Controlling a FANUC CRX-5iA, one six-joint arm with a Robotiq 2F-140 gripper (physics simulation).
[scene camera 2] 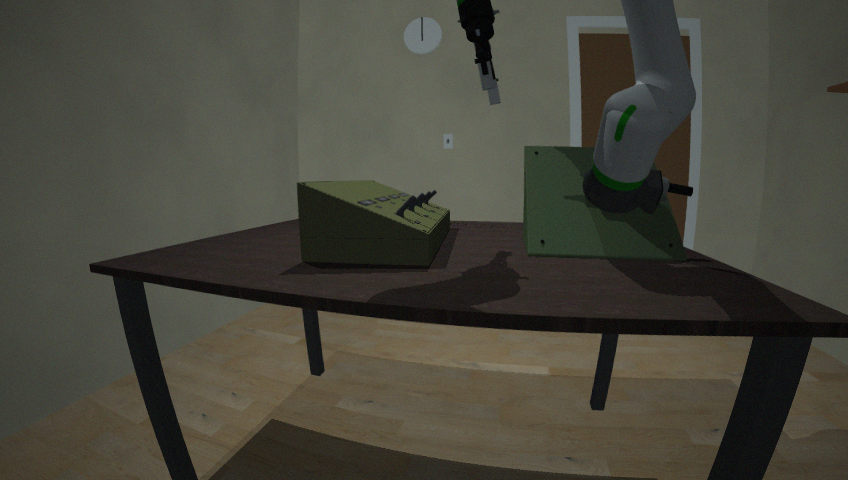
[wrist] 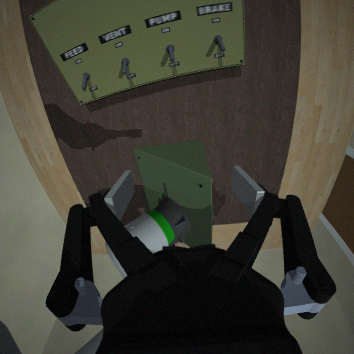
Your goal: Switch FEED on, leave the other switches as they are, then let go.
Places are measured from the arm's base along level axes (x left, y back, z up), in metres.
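Pixels of known places: gripper, fingertip midpoint: (scene camera 2: 492,96) (wrist: 182,178); arm's base, origin of the base link: (scene camera 2: 612,189) (wrist: 175,215).
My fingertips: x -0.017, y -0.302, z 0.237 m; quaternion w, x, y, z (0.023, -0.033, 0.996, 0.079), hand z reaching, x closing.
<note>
Ahead of a thing's pixels: the offset from my fingertips to its top centre. Level surfaces: height alone.
The sloped olive switch box (scene camera 2: 363,228) (wrist: 102,15) stands on the table. In the wrist view its row of dark levers runs from the FEED lever @[dx +0.270, dy -0.123, dz -0.251 m] (wrist: 86,79) at the left through the VENT lever @[dx +0.153, dy -0.151, dz -0.251 m] (wrist: 125,65) and the PUMP lever @[dx +0.037, dy -0.180, dz -0.251 m] (wrist: 170,51) to the BRAKE lever @[dx -0.080, dy -0.208, dz -0.251 m] (wrist: 219,42). ON is marked above each lever and OFF below. In the scene view the levers lean alike toward the box's low edge, the OFF side. My gripper (scene camera 2: 493,95) (wrist: 182,178) is open and empty, high above the table and to the right of the box in the scene view, touching nothing.
A green sloped block (scene camera 2: 562,208) (wrist: 175,172) stands on the dark table @[dz -0.378 m] (scene camera 2: 238,255) (wrist: 260,110), right of the switch box in the scene view. The arm's base (scene camera 2: 621,190) (wrist: 170,220) is mounted at this block. A door (scene camera 2: 586,89) and a wall clock (scene camera 2: 422,35) are behind.
</note>
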